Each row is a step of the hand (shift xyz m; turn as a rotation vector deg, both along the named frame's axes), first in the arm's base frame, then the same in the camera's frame.
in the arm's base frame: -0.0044 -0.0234 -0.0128 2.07 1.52 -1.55
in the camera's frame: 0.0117 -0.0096 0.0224 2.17 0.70 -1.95
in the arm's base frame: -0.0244 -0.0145 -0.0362 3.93 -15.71 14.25
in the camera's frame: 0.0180 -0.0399 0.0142 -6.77 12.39 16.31
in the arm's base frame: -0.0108 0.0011 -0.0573 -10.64 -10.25 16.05
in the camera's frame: 0.0402 -0.0420 -0.0052 -17.32 1.24 13.20
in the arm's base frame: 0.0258 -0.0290 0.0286 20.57 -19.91 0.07
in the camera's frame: -0.0039 0.0393 0.0277 14.77 17.99 16.66
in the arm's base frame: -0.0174 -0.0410 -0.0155 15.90 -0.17 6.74
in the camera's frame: 0.0095 -0.0206 0.0413 3.52 16.85 -1.45
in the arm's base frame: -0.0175 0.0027 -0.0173 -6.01 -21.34 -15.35
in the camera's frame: 0.0037 -0.0244 -0.0019 12.54 -12.47 20.36
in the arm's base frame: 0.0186 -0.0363 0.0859 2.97 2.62 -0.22
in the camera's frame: -0.0532 0.0670 0.0416 1.42 2.13 -3.03
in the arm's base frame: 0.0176 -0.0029 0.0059 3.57 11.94 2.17
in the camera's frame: 0.0056 0.0179 0.0009 -1.70 3.44 -12.06
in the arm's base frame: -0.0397 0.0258 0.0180 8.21 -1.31 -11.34
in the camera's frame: -0.0411 -0.0235 -0.0179 14.02 0.21 -1.01
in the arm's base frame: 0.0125 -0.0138 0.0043 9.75 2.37 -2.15
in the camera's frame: 0.0058 0.0135 0.0122 6.84 6.55 -3.94
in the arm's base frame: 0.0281 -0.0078 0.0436 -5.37 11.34 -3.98
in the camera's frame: -0.0182 0.0485 0.0080 -1.65 -7.36 -10.79
